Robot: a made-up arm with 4 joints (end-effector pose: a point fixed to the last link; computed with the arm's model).
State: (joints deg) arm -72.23 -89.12 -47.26 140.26
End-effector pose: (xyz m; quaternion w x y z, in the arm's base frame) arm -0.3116 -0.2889 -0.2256 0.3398 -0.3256 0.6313 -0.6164
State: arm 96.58 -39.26 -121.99 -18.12
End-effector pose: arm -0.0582 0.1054 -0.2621 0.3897 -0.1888 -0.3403 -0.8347
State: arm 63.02 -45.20 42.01 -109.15
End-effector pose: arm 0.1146 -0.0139 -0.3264 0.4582 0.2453 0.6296 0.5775
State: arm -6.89 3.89 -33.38 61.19
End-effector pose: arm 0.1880 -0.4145 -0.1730 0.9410 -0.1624 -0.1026 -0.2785
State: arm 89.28 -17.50 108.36 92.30
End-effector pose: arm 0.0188 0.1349 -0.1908 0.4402 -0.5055 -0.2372 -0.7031
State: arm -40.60 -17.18 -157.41 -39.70
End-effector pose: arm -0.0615 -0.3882 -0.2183 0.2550 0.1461 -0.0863 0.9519
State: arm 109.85 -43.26 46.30 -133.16
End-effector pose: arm -0.0688 0.1398 -0.3112 0.0614 0.0949 0.7066 0.6986
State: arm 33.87 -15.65 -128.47 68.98
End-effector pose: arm 0.2318 -0.0724 -0.2259 0.7055 0.1909 -0.0828 0.6775
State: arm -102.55 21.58 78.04 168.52
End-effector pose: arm -0.3739 -0.4469 -0.1189 0.9113 0.1133 -0.3825 0.1024
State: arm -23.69 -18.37 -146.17 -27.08
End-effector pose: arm 0.0321 -0.3436 -0.2214 0.3058 0.1985 -0.0639 0.9290
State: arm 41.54 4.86 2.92 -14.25
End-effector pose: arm 0.3005 -0.0499 -0.2015 0.9061 0.0100 0.0754 0.4162
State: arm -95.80 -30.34 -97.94 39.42
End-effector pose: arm -0.3297 -0.4229 -0.2794 0.9182 0.1656 -0.0669 -0.3536
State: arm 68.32 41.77 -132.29 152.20
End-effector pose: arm 0.1989 0.1129 -0.0549 0.7055 0.4714 -0.4482 0.2814
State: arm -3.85 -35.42 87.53 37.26
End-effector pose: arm 0.0430 -0.3596 -0.2106 0.3606 -0.4535 0.3325 -0.7441
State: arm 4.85 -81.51 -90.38 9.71
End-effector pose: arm -0.0214 -0.2500 -0.3117 0.6074 0.4489 0.4577 0.4690
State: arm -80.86 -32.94 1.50 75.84
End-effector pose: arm -0.3428 -0.4135 -0.2393 0.2711 -0.1871 0.4264 -0.8424
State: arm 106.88 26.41 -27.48 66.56
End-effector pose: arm -0.0121 0.2896 -0.0963 0.7989 0.1577 -0.2749 0.5112
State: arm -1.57 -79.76 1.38 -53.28
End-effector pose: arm -0.0634 -0.3118 -0.3283 0.5899 0.4183 0.6716 0.1611
